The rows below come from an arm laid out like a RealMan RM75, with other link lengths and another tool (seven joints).
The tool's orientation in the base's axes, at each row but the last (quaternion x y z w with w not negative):
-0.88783 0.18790 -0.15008 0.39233
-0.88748 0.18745 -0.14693 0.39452
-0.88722 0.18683 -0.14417 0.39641
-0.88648 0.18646 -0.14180 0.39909
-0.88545 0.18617 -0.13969 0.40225
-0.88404 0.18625 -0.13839 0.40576
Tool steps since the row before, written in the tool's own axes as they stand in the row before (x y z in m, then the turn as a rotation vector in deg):
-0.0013 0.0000 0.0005 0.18 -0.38 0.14
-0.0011 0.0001 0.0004 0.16 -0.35 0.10
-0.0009 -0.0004 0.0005 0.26 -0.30 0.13
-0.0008 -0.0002 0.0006 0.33 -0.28 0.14
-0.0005 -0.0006 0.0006 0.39 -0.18 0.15
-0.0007 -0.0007 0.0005 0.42 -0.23 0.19
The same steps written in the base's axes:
-0.0009 0.0009 -0.0005 0.30 0.24 0.22
-0.0008 0.0007 -0.0005 0.26 0.21 0.22
-0.0005 0.0010 -0.0001 0.35 0.15 0.17
-0.0004 0.0009 -0.0003 0.41 0.12 0.16
-0.0001 0.0010 0.0000 0.45 0.04 0.08
-0.0003 0.0011 0.0002 0.50 0.08 0.10

